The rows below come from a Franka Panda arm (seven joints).
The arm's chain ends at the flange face. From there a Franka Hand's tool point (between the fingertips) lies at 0.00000 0.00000 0.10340 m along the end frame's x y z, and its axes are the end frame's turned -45 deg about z.
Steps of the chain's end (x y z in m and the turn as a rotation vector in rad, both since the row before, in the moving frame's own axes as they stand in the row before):
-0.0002 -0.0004 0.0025 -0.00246 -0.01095 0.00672
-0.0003 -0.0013 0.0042 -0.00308 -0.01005 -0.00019
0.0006 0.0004 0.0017 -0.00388 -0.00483 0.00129
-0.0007 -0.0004 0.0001 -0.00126 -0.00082 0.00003
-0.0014 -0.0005 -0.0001 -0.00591 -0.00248 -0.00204
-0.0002 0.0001 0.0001 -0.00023 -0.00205 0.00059
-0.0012 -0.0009 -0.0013 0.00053 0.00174 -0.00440
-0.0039 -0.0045 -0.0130 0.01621 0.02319 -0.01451
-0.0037 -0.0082 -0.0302 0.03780 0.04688 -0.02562
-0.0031 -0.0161 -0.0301 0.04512 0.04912 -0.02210
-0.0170 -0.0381 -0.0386 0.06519 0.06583 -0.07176
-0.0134 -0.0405 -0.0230 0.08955 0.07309 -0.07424
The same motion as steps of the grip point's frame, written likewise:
-0.0008 -0.0010 0.0025 0.00600 -0.00948 0.00672
-0.0003 -0.0016 0.0042 0.00493 -0.00928 -0.00019
-0.0005 0.0006 0.0017 0.00067 -0.00616 0.00129
-0.0004 -0.0007 0.0001 -0.00031 -0.00147 0.00003
-0.0012 -0.0011 -0.0001 -0.00243 -0.00593 -0.00204
-0.0004 -0.0002 0.0001 0.00129 -0.00161 0.00059
0.0000 -0.0014 -0.0013 -0.00086 0.00161 -0.00440
0.0033 -0.0055 -0.0130 -0.00494 0.02786 -0.01451
0.0094 -0.0078 -0.0304 -0.00642 0.05988 -0.02562
0.0161 -0.0134 -0.0303 -0.00283 0.06664 -0.02210
0.0245 -0.0393 -0.0390 -0.00045 0.09265 -0.07176
0.0310 -0.0398 -0.0237 0.01164 0.11500 -0.07424

